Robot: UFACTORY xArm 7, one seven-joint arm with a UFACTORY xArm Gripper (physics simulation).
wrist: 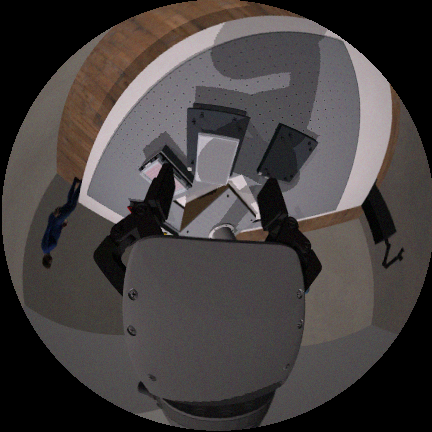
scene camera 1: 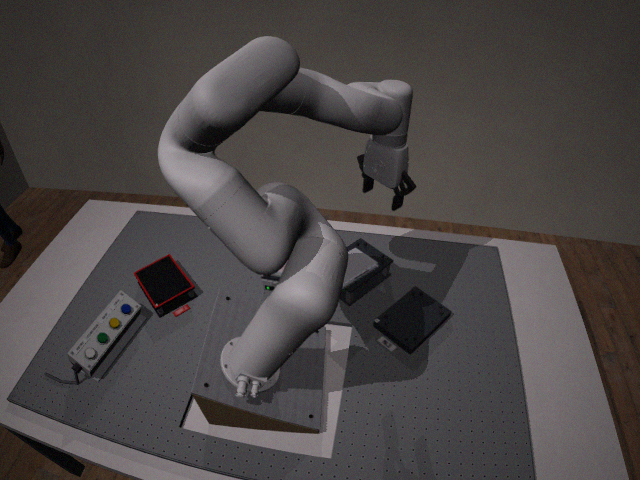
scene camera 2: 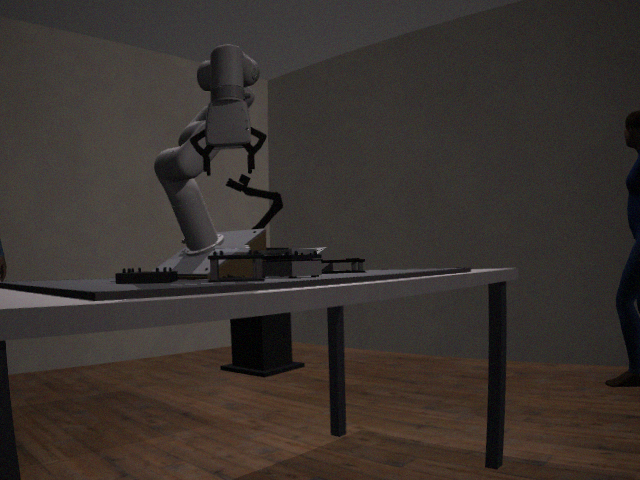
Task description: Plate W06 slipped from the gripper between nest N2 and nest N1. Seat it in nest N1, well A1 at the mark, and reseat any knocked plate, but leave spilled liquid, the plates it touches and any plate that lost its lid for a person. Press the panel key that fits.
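Where they show: gripper, fingertip midpoint: [wrist: 219, 179] [scene camera 1: 381, 199] [scene camera 2: 229, 173]; arm's base at its link origin: [wrist: 220, 232] [scene camera 1: 249, 365] [scene camera 2: 205, 246].
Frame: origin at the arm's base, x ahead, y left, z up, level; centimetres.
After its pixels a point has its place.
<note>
My gripper [scene camera 1: 382, 197] @(x 38.6, y -26.3, z 14.2 cm) [scene camera 2: 229, 171] @(x 38.6, y -26.3, z 14.2 cm) [wrist: 219, 179] @(x 38.6, y -26.3, z 14.2 cm) is open and empty, high above the table. A pale plate [scene camera 1: 357, 262] @(x 33.0, y -21.3, z -1.5 cm) [wrist: 216, 157] @(x 32.7, y -20.7, z -1.5 cm) lies over the inner part of a raised dark nest [scene camera 1: 347, 295] @(x 25.9, y -19.1, z -6.2 cm) [wrist: 215, 118] @(x 39.6, y -25.3, z -3.4 cm). A pale edge [scene camera 2: 319, 250] @(x 15.7, y 36.4, z -1.8 cm) there looks tilted. A pinkish plate [wrist: 159, 172] is at another dark nest [wrist: 175, 159] @(x 36.2, y -8.3, z -7.1 cm), mostly behind the arm in scene camera 1. A low dark nest [scene camera 1: 412, 317] @(x 19.9, y -35.2, z -6.8 cm) [wrist: 287, 152] @(x 22.3, y -36.2, z -6.8 cm) shows no plate on top. Nest names, plate numbers, lids and spilled liquid cannot be made out. The key panel [scene camera 1: 98, 330] @(x 4.8, y 39.7, z -1.9 cm) has blue, yellow, green and white keys.
A red-rimmed black tray [scene camera 1: 164, 281] @(x 25.6, y 29.4, z -5.1 cm) stands near the panel. The arm's sloped base plate [scene camera 1: 299, 382] @(x -0.2, y -9.8, z -5.2 cm) stands amid the perforated board [scene camera 1: 454, 413] @(x -5.2, y -43.4, z -9.0 cm). A black jointed arm [scene camera 2: 266, 193] rises behind the table. A person in blue [scene camera 2: 631, 206] [wrist: 59, 222] stands away from the table.
</note>
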